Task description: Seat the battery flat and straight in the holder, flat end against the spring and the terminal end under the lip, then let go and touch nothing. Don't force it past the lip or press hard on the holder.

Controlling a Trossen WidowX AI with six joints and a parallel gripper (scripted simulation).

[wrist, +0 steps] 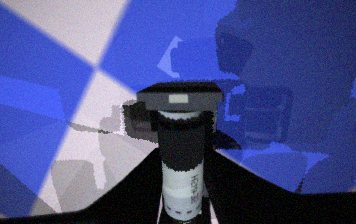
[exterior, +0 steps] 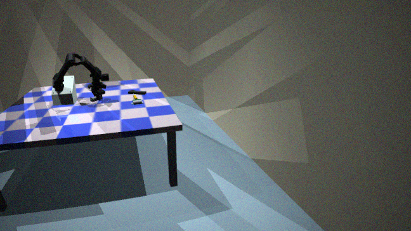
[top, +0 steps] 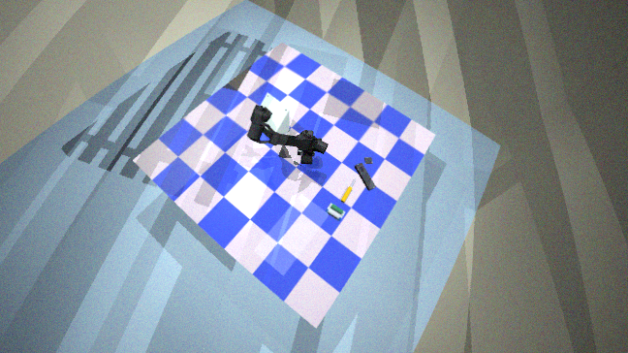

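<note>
Right now the white battery is 1 cm above my gripper tip. The rest, counted from my gripper tip: yellow pen-like tool (32 cm ahead, 1 cm to the left); white block (35 cm ahead, 14 cm to the right).
</note>
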